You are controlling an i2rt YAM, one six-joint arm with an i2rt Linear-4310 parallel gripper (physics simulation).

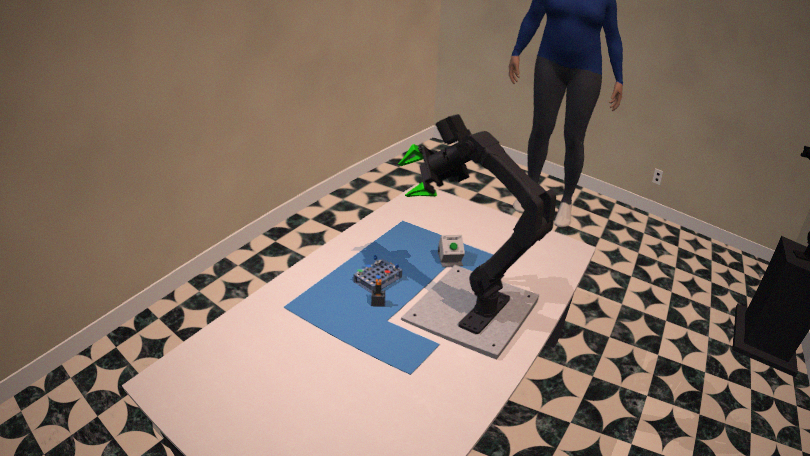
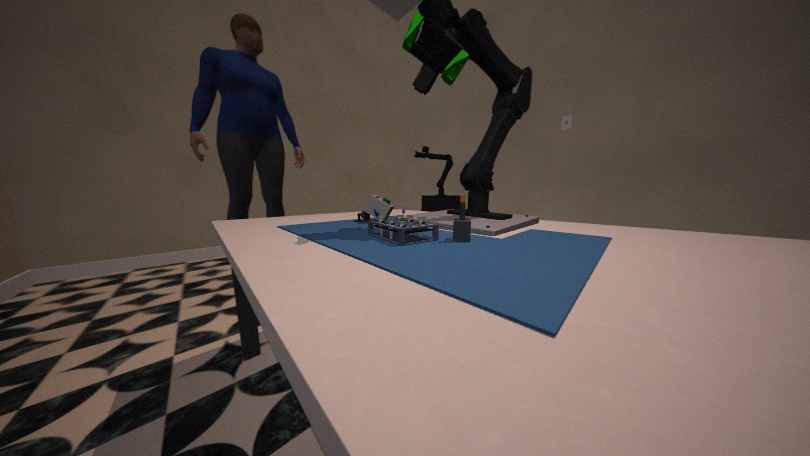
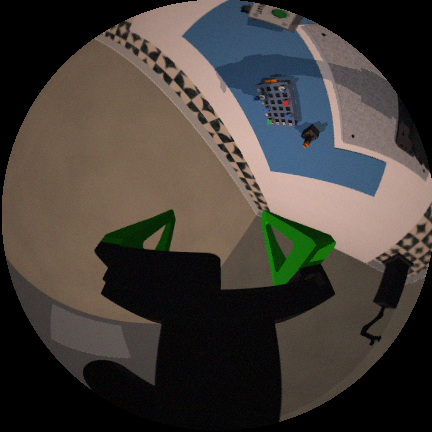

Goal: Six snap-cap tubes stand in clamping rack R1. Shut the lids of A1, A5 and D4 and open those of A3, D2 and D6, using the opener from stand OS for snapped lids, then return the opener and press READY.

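Frame: origin at the arm's base, x left, y back, z up, level; metres.
Seen in the pictures: gripper, fingertip midpoint: (image 1: 402, 180) (image 2: 424, 57) (image 3: 217, 214); arm's base at its link origin: (image 1: 485, 312) (image 2: 477, 215).
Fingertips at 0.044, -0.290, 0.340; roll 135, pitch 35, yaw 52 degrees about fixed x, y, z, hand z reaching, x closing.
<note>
Offsets run from my fingertips to a thing's top centre, as dx, dy, dz. Level surfaces: height alone.
Clamping rack R1 @(+0.005, -0.068, -0.300) (image 1: 376, 274) (image 2: 401, 236) (image 3: 295, 107) stands on the blue mat, with small red, blue, green and white caps on top. Some blue lids stick up at its edges; which tubes are open or shut is too small to tell. The opener @(+0.100, +0.008, -0.273) (image 1: 378, 283) (image 2: 462, 199) (image 3: 306, 145), dark with an orange top, stands upright in stand OS @(+0.100, +0.008, -0.318) (image 1: 378, 299) (image 2: 461, 231) beside the rack. The READY button @(-0.220, +0.056, -0.284) (image 1: 453, 246) (image 2: 386, 200) (image 3: 279, 13) is green on a light box. My gripper (image 1: 403, 179) (image 2: 429, 65) (image 3: 217, 214) is open and empty, high above the table and away from the rack.
The blue mat @(dz -0.358) (image 1: 340, 317) (image 2: 487, 283) (image 3: 300, 162) lies on the pale table @(dz -0.361) (image 1: 255, 362) (image 2: 651, 339). The arm's grey base plate (image 1: 436, 305) (image 3: 360, 115) adjoins it. A person (image 1: 569, 84) (image 2: 243, 101) stands beyond the table. Another small dark arm (image 2: 442, 169) stands in the background.
</note>
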